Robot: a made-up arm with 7 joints.
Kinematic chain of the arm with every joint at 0, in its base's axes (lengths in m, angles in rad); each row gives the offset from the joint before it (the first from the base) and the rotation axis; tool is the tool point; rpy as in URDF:
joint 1: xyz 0 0 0.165 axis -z
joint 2: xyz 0 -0.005 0.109 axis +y
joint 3: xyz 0 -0.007 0.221 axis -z
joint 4: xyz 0 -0.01 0.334 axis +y
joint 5: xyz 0 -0.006 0.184 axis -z
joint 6: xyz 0 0 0.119 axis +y
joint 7: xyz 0 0 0.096 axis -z
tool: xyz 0 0 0 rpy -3.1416 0 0
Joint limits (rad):
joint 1: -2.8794..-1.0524
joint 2: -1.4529..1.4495
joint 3: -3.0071..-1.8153
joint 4: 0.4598..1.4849
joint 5: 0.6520..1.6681
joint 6: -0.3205..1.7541
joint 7: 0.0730..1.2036
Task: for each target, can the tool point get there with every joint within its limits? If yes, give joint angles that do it. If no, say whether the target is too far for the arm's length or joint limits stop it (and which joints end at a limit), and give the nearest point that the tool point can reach.
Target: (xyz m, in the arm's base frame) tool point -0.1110 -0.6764 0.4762
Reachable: yes | joints -1.8397 -0.8555 -2.3865 1.4007 0.9383 0.3458 0.7181
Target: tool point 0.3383 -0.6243 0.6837
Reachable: yes | joints -2.4710 -0.7577 -2.1680 1.0882 0.9975 -0.1475 1.0910
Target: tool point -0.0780 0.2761 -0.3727
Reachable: no: joint limits stop it (at a limit: joint 2, joint 3, joint 4, joint 6) | nearest point -0.1650 0.5841 0.3133 | short by 0.757 m
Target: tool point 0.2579 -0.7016 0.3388
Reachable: yes | joints -2.2164 -1.1561 -2.6163 0.9988 0.8109 1.2750 0.4779
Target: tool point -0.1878 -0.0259 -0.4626
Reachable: no: joint limits stop it (at a limit: joint 1, joint 2, joint 3, joint 4, joint 5) | nearest point -0.3652 -0.4431 -0.0177 | short by 0.635 m
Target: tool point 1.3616 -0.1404 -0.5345
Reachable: no: too far | nearest point 0.7902 -0.2288 0.0545 | short by 0.825 m
